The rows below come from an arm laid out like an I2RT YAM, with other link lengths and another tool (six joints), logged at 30 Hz.
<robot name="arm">
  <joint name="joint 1" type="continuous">
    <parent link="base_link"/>
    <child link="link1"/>
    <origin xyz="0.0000 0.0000 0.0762" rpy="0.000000 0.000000 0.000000"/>
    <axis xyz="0 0 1"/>
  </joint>
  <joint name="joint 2" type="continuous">
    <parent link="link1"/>
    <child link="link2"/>
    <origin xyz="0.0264 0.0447 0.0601" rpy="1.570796 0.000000 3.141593"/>
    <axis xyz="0 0 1"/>
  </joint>
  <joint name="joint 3" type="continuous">
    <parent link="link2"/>
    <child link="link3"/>
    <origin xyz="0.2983 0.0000 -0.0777" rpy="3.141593 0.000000 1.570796"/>
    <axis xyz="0 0 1"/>
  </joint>
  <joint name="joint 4" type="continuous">
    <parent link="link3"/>
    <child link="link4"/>
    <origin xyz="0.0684 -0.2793 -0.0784" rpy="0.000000 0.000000 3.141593"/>
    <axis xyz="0 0 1"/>
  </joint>
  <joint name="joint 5" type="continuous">
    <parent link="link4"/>
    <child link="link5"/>
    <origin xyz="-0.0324 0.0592 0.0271" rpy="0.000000 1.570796 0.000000"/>
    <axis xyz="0 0 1"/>
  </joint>
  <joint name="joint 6" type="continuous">
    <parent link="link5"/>
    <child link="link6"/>
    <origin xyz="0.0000 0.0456 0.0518" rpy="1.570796 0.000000 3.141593"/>
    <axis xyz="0 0 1"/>
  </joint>
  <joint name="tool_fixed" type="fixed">
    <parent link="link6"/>
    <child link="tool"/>
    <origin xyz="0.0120 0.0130 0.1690" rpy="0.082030 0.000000 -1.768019"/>
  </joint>
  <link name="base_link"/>
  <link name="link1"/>
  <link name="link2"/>
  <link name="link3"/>
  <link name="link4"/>
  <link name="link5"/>
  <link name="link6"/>
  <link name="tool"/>
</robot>
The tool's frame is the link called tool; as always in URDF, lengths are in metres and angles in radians. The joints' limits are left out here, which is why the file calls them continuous.
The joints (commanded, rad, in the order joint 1, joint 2, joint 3, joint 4, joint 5, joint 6), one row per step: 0.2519 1.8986 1.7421 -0.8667 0.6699 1.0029; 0.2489 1.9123 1.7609 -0.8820 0.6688 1.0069; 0.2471 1.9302 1.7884 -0.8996 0.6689 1.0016; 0.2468 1.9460 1.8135 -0.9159 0.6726 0.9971; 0.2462 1.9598 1.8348 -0.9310 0.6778 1.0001; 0.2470 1.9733 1.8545 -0.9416 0.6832 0.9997; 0.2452 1.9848 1.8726 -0.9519 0.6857 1.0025; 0.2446 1.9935 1.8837 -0.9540 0.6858 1.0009; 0.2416 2.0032 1.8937 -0.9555 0.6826 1.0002; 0.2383 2.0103 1.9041 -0.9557 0.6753 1.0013
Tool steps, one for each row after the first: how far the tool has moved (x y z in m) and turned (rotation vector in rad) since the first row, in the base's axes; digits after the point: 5 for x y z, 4 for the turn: 0.00158 -0.00089 -0.00092 0.0006 0.0081 -0.0051; 0.00450 -0.00117 -0.00065 -0.0044 0.0185 -0.0034; 0.00692 -0.00143 0.00018 -0.0116 0.0268 -0.0026; 0.00871 -0.00217 0.00073 -0.0162 0.0315 -0.0078; 0.01105 -0.00211 0.00122 -0.0220 0.0348 -0.0095; 0.01308 -0.00294 0.00172 -0.0235 0.0365 -0.0144; 0.01536 -0.00273 0.00139 -0.0244 0.0370 -0.0140; 0.01776 -0.00317 -0.00018 -0.0223 0.0392 -0.0149; 0.02036 -0.00300 -0.00073 -0.0148 0.0372 -0.0152
